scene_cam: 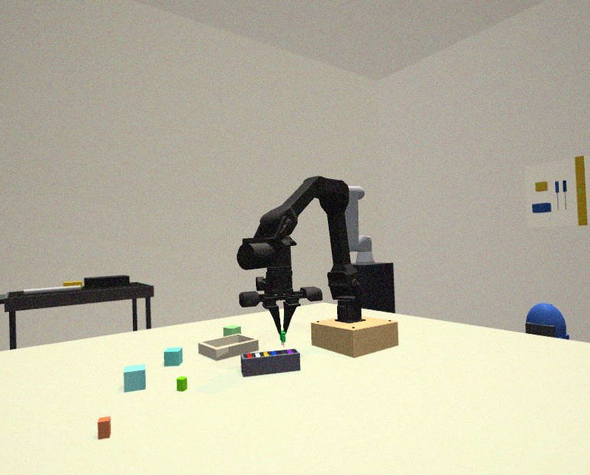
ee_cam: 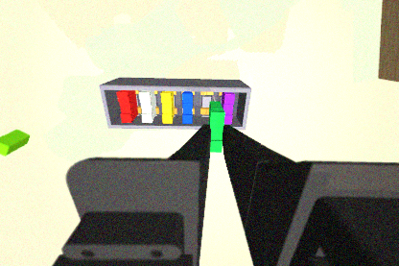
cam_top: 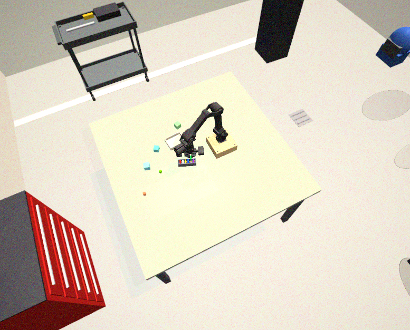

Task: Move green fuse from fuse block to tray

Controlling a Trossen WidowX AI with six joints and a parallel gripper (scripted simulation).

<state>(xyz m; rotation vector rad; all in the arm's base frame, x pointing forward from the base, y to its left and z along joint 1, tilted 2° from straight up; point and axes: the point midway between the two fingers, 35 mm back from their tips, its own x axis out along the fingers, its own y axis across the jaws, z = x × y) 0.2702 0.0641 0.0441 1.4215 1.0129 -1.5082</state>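
My gripper tip is now 30 mm short of the tray, 220 mm to the left of it and 80 mm above it. The rest, counted from my gripper tip: pale green cube: 40 mm behind, 350 mm to the right, 60 mm below; then small green cube: 230 mm ahead, 30 mm to the right, 70 mm below; then green fuse: 10 mm below.
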